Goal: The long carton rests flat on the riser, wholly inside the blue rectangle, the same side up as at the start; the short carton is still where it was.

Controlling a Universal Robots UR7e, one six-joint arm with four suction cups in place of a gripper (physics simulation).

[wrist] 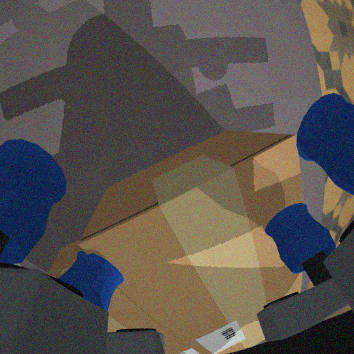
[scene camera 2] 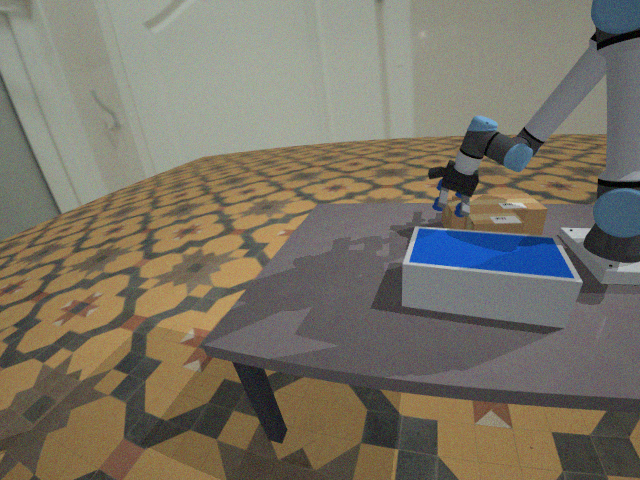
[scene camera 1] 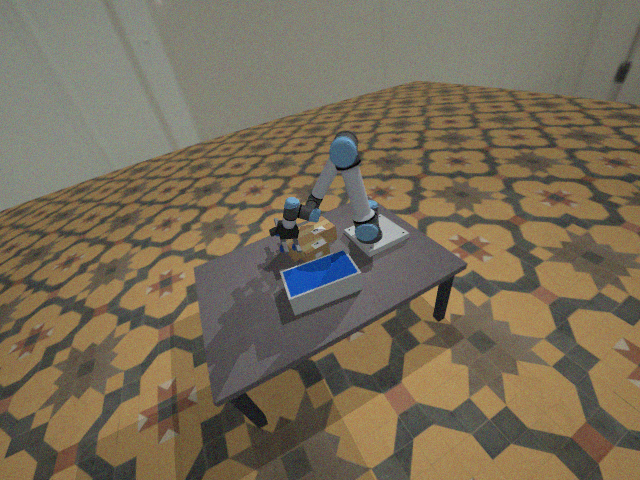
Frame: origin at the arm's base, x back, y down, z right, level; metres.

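Seen in the pictures: end effector, tool point: (wrist: 190,207) (scene camera 2: 449,201); arm's base, origin of the base link: (scene camera 2: 612,250).
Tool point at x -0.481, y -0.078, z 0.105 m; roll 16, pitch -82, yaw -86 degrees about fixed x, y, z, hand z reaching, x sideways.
Offsets run from my tool point to a thing's middle. "pt": to the spot under its first point. Level surfaces: height alone.
Two brown cartons with white labels lie close together on the table, just behind the riser. One @[dz +0.047, dx +0.144, dy +0.060 m] (scene camera 1: 324,228) (scene camera 2: 490,204) is farther back and the other @[dz -0.086, dx +0.139, dy +0.060 m] (scene camera 1: 308,251) (scene camera 2: 480,223) is nearer the riser. I cannot tell which is the long one. The riser @[dz -0.336, dx +0.101, dy +0.051 m] (scene camera 1: 328,299) (scene camera 2: 480,295) is a white box with the blue rectangle @[pt dz -0.373, dx +0.096, dy -0.009 m] (scene camera 1: 320,277) (scene camera 2: 485,250) on top, and nothing lies on it. My suction gripper (scene camera 1: 289,247) (scene camera 2: 451,206) (wrist: 182,225) hangs just over the left end of the cartons and holds nothing. The wrist view shows a carton end @[pt dz +0.003, dx +0.035, dy +0.010 m] (wrist: 197,246) below the blue cups.
The grey table @[dy +0.111 m] (scene camera 1: 237,310) (scene camera 2: 347,295) carries the arm's base plate (scene camera 1: 391,233) at its back right. The table's left edge is near the gripper. Patterned floor tiles surround the table.
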